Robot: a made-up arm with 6 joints.
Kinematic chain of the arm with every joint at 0, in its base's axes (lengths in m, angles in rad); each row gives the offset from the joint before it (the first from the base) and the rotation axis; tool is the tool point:
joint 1: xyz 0 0 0.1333 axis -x
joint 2: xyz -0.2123 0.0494 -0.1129 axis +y
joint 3: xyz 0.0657 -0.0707 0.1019 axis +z
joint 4: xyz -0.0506 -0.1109 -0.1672 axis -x
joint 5: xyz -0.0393 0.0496 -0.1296 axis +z
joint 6: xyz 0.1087 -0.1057 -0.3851 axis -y
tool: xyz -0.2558 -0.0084 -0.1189
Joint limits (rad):
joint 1: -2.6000..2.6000
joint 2: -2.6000..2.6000
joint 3: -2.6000..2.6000
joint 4: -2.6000..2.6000
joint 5: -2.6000..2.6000
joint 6: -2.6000..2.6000
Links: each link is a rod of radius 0.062 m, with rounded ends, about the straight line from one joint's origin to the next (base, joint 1, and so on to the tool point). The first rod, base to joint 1, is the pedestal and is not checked.
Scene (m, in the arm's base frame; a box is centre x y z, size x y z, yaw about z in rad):
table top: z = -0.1
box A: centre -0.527 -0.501 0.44 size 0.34 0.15 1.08 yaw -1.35
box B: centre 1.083 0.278 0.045 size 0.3 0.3 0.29 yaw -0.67
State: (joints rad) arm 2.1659 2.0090 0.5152 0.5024 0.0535 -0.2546
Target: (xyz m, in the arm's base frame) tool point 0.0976 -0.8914 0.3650
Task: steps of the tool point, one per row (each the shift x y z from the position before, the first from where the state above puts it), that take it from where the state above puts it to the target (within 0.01 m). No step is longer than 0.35 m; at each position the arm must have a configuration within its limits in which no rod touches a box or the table.
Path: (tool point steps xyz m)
1: 0.0536 -0.0491 0.1398
2: 0.0989 -0.0352 0.1127
3: 0.1330 -0.0147 0.0743
4: 0.1526 0.0077 0.0275
5: 0.1549 0.0273 -0.0238
6: 0.1405 0.0405 -0.0748
7: 0.1101 0.0451 -0.1202
8: -0.0167 -0.1974 0.1646
9: -0.0573 -0.2597 0.0924
10: -0.1087 -0.2847 -0.0081
11: -0.1618 -0.2532 -0.1217
12: 0.1062 -0.1284 -0.1269
13: 0.1058 -0.0880 -0.1538
14: 0.1028 -0.0427 -0.1654

